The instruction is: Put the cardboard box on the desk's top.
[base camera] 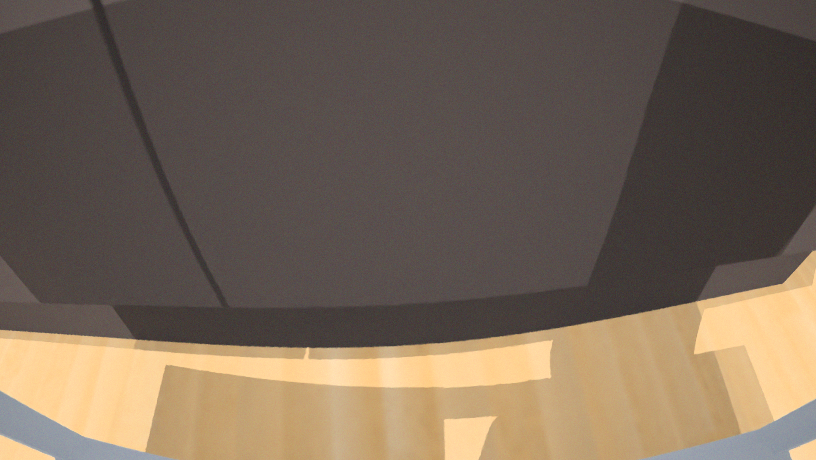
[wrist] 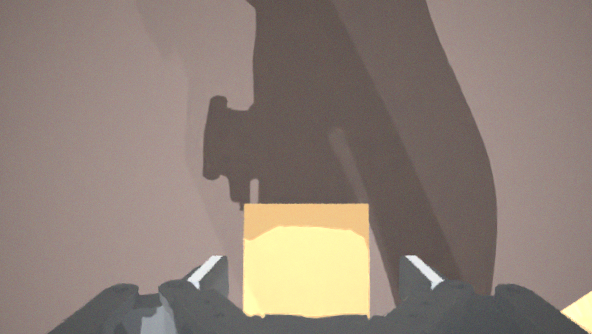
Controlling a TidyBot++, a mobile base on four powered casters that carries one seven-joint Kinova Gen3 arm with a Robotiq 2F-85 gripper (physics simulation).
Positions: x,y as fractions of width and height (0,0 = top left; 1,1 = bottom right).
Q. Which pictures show the gripper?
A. The wrist view only.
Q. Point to a cardboard box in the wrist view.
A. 0.53,0.78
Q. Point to a dark brown cabinet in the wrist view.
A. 0.23,0.41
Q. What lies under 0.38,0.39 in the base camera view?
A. A dark brown cabinet.
